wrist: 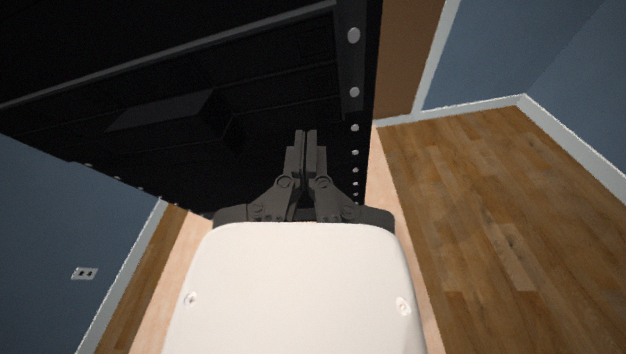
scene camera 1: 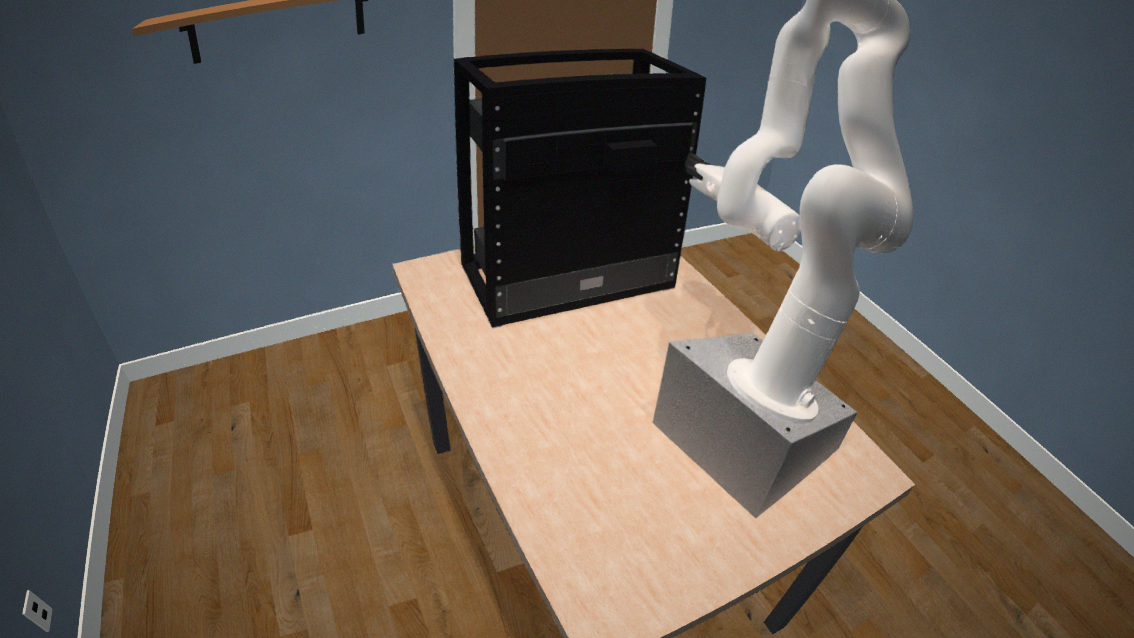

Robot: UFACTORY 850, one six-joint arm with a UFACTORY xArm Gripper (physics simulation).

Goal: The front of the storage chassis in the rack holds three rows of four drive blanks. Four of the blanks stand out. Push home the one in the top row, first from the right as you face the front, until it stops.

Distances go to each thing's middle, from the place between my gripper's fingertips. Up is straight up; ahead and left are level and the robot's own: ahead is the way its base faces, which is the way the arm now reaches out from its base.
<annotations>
I see the black rack (scene camera 1: 585, 191) 220 mm ahead of my hand, 150 mm to the left of it and 120 mm below it.
</annotations>
